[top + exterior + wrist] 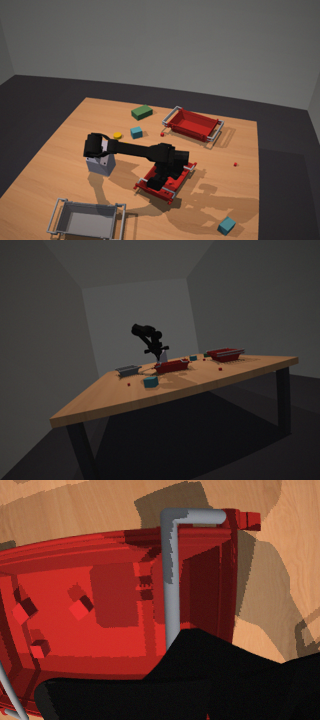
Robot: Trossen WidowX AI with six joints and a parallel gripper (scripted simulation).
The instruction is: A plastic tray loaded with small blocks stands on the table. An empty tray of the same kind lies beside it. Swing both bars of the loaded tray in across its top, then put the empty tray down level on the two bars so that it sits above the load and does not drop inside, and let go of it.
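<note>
Right now the grey tray is 270 mm to the right of my gripper tip, 260 mm behind it and 50 mm below it. Also, from my gripper tip: tiny red cube 320 mm ahead, 310 mm to the left, 90 mm below; green block 610 mm to the left, 340 mm behind, 70 mm below.
</note>
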